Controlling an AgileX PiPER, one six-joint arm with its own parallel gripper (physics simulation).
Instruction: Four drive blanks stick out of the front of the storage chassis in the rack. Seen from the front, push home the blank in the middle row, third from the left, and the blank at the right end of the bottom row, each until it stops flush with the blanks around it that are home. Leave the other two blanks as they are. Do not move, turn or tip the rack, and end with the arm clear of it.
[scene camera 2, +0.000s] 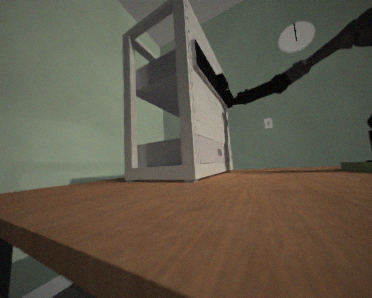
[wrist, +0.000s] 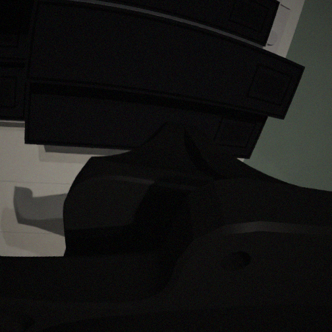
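Note:
A rack (scene camera 2: 188, 82) is visible, as is the gripper (wrist: 175, 144).

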